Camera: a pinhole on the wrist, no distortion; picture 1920 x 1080 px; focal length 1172.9 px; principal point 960.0 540.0 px. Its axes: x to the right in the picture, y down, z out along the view. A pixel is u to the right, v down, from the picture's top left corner.
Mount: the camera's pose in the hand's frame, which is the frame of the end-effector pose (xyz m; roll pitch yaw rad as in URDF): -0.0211 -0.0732 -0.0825 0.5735 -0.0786 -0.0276
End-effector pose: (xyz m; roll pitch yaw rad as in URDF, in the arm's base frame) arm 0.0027 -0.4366 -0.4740 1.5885 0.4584 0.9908
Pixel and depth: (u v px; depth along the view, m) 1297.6 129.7 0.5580
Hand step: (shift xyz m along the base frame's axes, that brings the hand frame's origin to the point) 0.1510 -0.2844 -0.5350
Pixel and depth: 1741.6 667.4 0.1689
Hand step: 0.0634 -0.0401 -0.1718
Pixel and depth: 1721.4 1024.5 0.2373
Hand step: 0.1739 -0.0615 -0.1627
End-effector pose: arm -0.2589 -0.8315 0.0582 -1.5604 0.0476 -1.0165
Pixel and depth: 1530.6 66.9 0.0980
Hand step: -0.0026 -0.0332 0.1594
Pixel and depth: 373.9 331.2 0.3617
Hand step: 0.0304 0.2702 0.3302
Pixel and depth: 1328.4 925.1 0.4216
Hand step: 0.3446 0.1156 0.1883
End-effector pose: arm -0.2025 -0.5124 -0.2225 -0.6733 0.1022 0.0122
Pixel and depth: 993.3 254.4 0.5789
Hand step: 0.0120 -0.1906 0.5729
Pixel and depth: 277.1 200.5 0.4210
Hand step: -0.2532 -0.1978 0.4200
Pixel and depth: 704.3 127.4 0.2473
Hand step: -0.0670 -0.1729 0.2393
